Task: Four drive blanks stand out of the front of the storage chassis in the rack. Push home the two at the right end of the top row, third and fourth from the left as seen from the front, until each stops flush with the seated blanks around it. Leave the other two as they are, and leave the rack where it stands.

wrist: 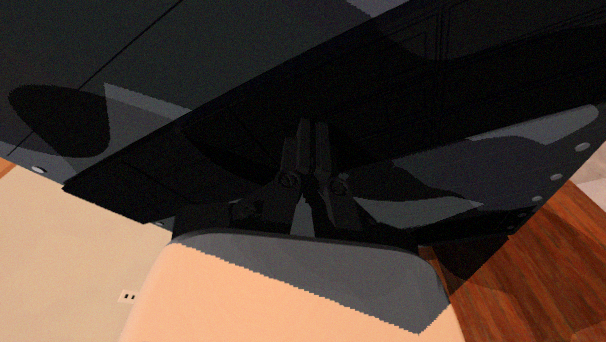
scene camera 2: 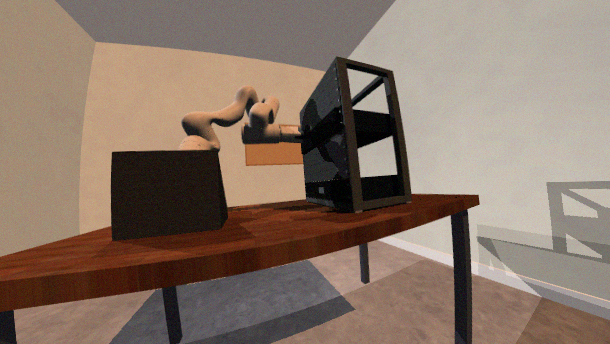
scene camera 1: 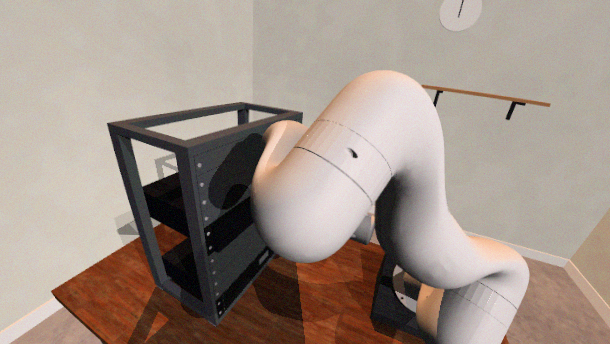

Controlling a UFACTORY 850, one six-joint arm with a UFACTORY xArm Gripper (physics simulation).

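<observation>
The dark rack (scene camera 1: 188,190) (scene camera 2: 352,150) stands upright on the table. The black storage chassis (scene camera 1: 232,231) (scene camera 2: 375,125) (wrist: 390,85) spans its front at mid height. In the wrist view, faint outlines of drive blanks show on the chassis front, but it is too dark to tell which stand out or how far. My gripper (scene camera 2: 301,135) (wrist: 307,137) is shut with nothing between the fingers. Its fingertips are at the chassis front, towards the right end as seen from the front; whether they touch a blank cannot be told. In scene camera 1 the arm hides the gripper and that end of the chassis.
The wooden table (scene camera 1: 320,305) (scene camera 2: 280,250) carries the rack and the arm's dark pedestal (scene camera 2: 167,195). A lower black unit (scene camera 1: 242,285) (scene camera 2: 327,192) sits at the rack's bottom. The arm (scene camera 1: 320,200) (scene camera 2: 262,132) reaches close to the rack's front. A wall shelf (scene camera 1: 490,96) is behind.
</observation>
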